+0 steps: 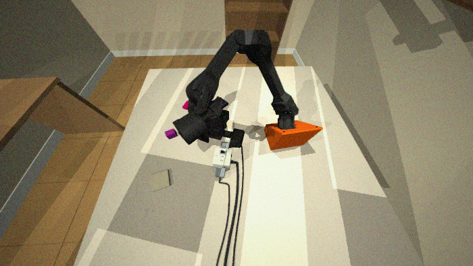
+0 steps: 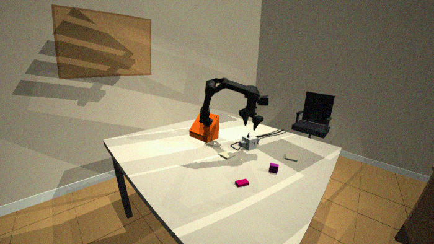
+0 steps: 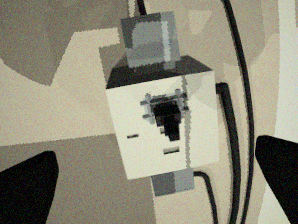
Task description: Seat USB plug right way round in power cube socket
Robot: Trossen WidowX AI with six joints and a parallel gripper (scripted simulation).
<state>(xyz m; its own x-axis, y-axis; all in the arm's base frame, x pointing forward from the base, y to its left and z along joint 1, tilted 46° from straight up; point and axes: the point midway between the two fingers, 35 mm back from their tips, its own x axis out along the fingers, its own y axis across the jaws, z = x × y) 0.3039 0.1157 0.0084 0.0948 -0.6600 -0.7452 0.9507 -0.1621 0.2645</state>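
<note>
The dark USB plug lies 1 cm behind my gripper tip, 1 cm to the left of it and 6 cm below it. The rest, counted from my gripper tip: pale flat card: 28 cm ahead, 10 cm to the left, 14 cm below.
</note>
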